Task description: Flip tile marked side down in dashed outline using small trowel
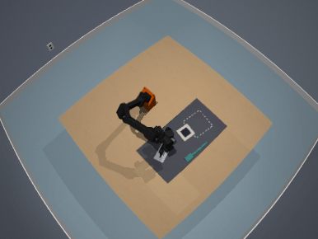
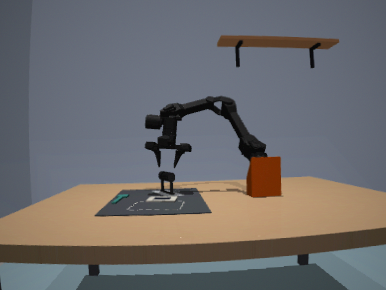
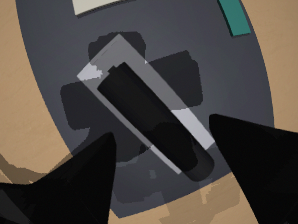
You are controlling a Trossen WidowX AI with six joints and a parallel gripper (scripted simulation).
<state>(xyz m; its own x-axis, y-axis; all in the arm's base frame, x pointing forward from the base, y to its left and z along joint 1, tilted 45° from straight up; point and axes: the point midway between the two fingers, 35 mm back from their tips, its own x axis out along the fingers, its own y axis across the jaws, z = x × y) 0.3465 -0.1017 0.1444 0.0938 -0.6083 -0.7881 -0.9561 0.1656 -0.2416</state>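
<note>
Now: gripper tip 14 cm to the right of the dark mat, 13 cm above it and 5 cm short of it. The rest, counted from my gripper tip: beige tile (19 cm to the left, 10 cm below, 3 cm ahead); then teal trowel (19 cm ahead, 11 cm to the left, 10 cm below).
</note>
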